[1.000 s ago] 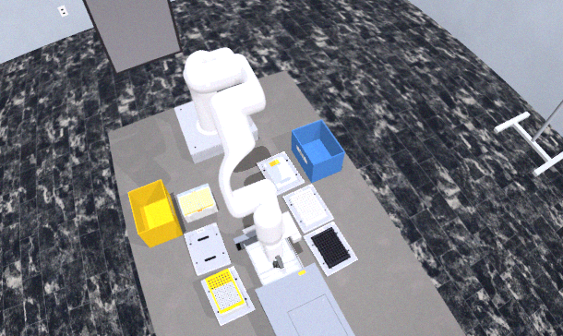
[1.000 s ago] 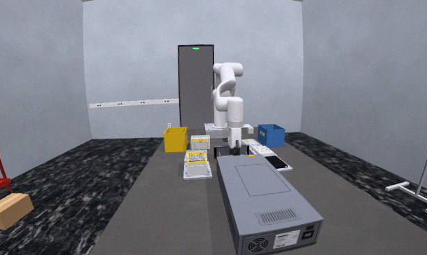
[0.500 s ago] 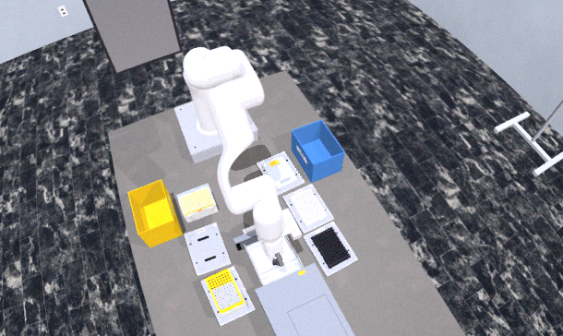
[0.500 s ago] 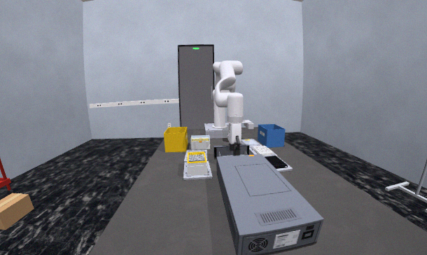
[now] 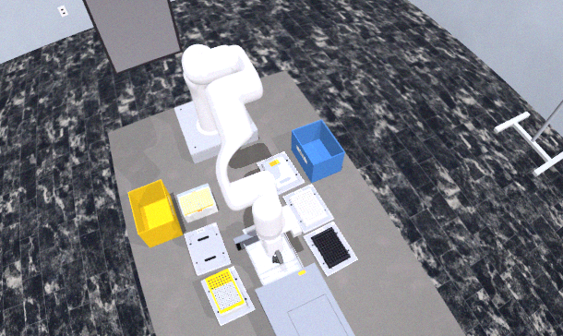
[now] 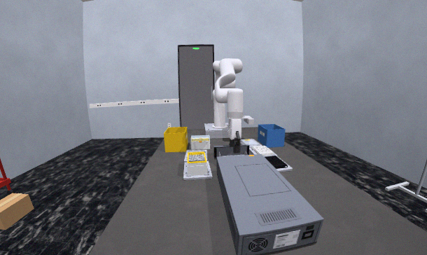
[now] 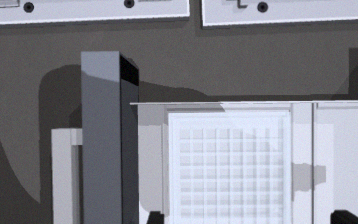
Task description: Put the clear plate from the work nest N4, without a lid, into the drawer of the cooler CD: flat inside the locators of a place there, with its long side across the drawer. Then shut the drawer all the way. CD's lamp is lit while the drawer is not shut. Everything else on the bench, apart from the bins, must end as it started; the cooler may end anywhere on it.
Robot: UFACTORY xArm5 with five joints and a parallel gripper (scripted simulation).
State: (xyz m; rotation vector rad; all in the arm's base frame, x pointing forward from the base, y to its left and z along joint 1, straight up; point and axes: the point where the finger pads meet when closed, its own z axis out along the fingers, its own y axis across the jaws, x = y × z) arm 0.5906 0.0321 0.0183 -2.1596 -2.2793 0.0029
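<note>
Right now my hand is 4 cm above the cooler drawer and 3 cm short of it. The rest, counted from my hand: clear plate: 6 cm below; then grey cooler CD: 18 cm ahead, 4 cm below, 1 cm to the left; then yellow-framed rack: 19 cm to the right, 7 cm ahead, 3 cm below.
</note>
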